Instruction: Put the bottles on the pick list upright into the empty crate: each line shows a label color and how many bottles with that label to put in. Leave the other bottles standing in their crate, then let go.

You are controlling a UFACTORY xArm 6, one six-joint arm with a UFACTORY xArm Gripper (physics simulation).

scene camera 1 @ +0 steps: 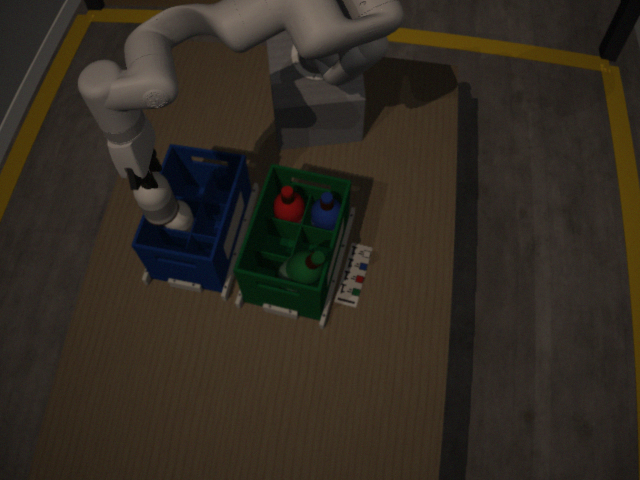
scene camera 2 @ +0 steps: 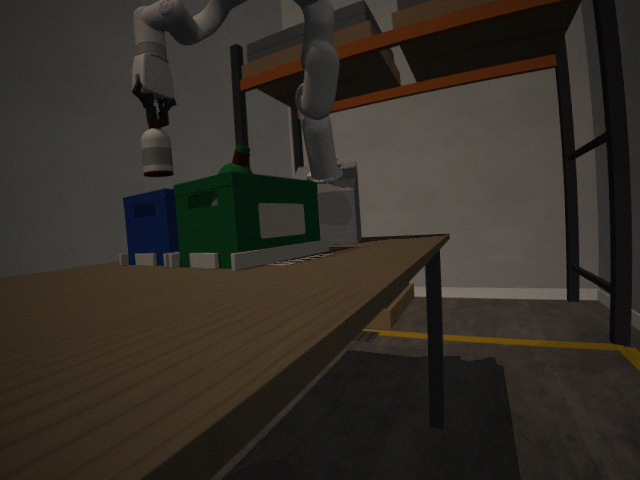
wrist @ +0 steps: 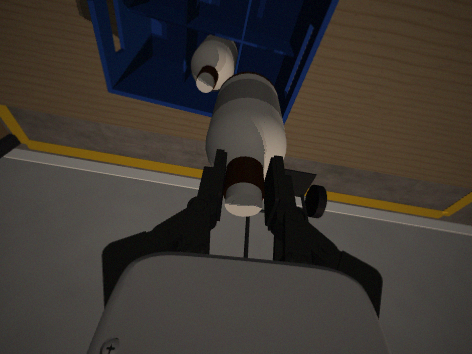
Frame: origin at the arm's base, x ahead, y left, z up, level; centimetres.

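Where they show: gripper, between the fingertips: point(scene camera 1: 152, 178) point(scene camera 2: 158, 124) point(wrist: 246, 167); arm's base, origin of its link: point(scene camera 2: 325, 175).
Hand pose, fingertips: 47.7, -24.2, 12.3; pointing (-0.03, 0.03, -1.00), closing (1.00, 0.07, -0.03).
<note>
Each offset is from my fingertips to the centre of the thing, as dx, dy, dz. "pt": to the spot under its first point. Level surfaces: height alone.
My gripper point(scene camera 1: 143, 180) point(scene camera 2: 157, 121) point(wrist: 246, 167) is shut on the neck of a white bottle {-0.1, -1.5, -5.3} point(scene camera 1: 159, 205) point(scene camera 2: 156, 153) point(wrist: 245, 120), held nearly upright above the blue crate {-6.9, +1.9, -27.3} point(scene camera 1: 173, 267) point(scene camera 2: 150, 227) point(wrist: 160, 103). Another white bottle {-6.7, -3.0, -27.5} point(scene camera 1: 181, 217) point(wrist: 215, 56) stands inside that crate. The green crate {pt +9.5, +24.8, -26.5} point(scene camera 1: 279, 295) point(scene camera 2: 206, 229) holds a red bottle {-12.8, +22.9, -27.5} point(scene camera 1: 288, 208), a blue bottle {-12.5, +31.9, -27.5} point(scene camera 1: 325, 213) and a leaning green bottle {+5.2, +29.7, -20.1} point(scene camera 1: 302, 267) point(scene camera 2: 235, 168). A pale object {pt +5.5, +25.0, -21.5} point(scene camera 1: 282, 269) shows partly behind the green one. The pick list {-2.1, +39.8, -36.0} point(scene camera 1: 354, 274) shows white, blue, red and green squares; its numbers are too small to read.
White rails point(scene camera 1: 279, 310) point(scene camera 2: 279, 256) hold both crates on the wooden table {dz -36.1} point(scene camera 1: 258, 392) point(scene camera 2: 180, 330). The arm's grey pedestal point(scene camera 1: 321, 121) stands behind them. An orange-beamed shelf rack point(scene camera 2: 465, 18) is in the background.
</note>
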